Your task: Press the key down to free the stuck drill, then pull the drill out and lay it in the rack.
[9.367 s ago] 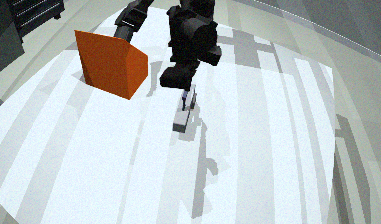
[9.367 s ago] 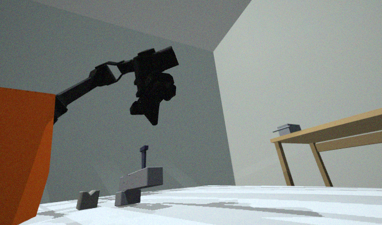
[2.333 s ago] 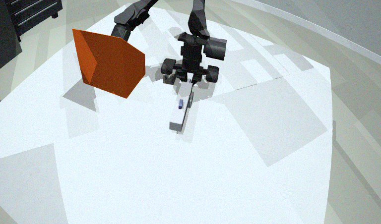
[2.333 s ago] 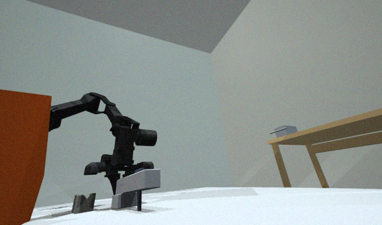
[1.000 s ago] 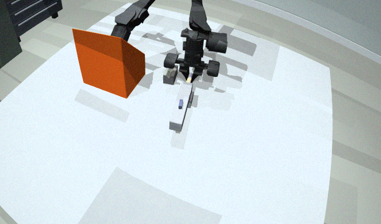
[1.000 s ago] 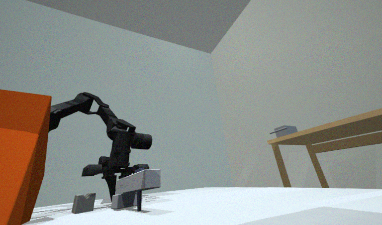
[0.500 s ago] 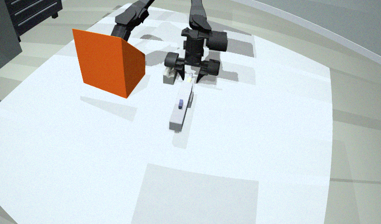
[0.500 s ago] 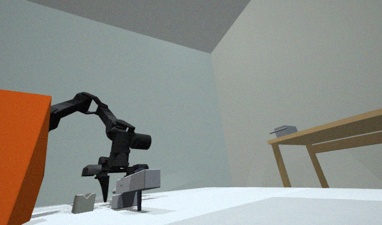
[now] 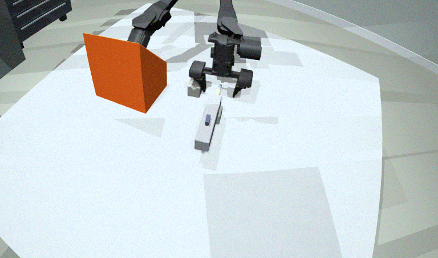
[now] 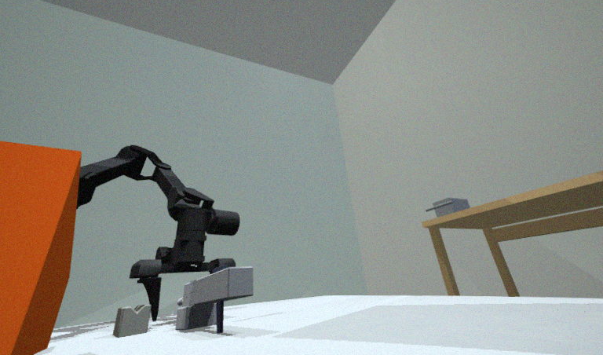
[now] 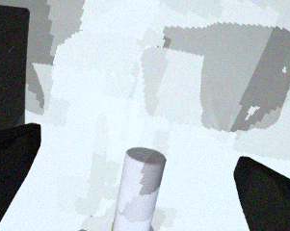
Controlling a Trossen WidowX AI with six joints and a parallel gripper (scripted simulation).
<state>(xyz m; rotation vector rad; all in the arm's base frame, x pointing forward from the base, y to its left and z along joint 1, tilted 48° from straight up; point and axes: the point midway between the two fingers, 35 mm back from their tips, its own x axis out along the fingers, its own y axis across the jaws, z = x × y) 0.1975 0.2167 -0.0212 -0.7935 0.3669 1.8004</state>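
My gripper tip is now 20 mm short of the drill, 50 mm to the left of it and 30 mm below it. The rest, counted from my gripper tip: blue key: 60 mm ahead, 170 mm to the right, 40 mm above; then rack: 80 mm behind, 10 mm to the right, 10 mm above; then housing: 50 mm ahead, 140 mm to the right, 30 mm above.
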